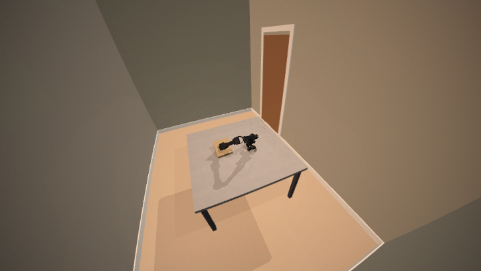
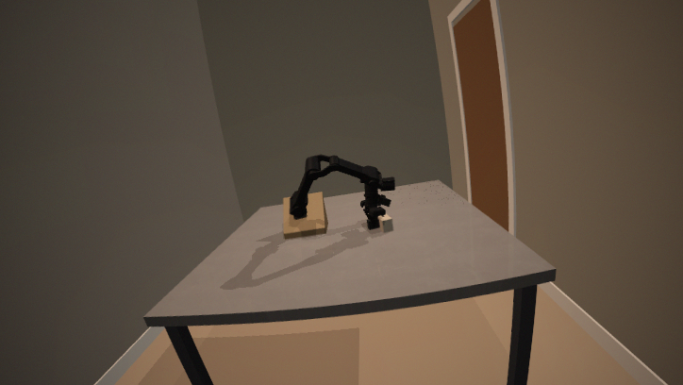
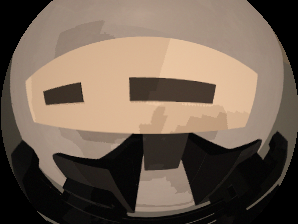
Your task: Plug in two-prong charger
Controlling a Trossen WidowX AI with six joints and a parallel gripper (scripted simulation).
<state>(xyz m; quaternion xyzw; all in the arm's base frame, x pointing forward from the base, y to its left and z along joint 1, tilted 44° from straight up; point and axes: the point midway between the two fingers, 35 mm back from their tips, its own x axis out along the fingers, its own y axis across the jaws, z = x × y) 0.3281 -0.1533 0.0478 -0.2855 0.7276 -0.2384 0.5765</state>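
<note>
The charger is 2 cm ahead of my gripper tip and 1 cm above it.
</note>
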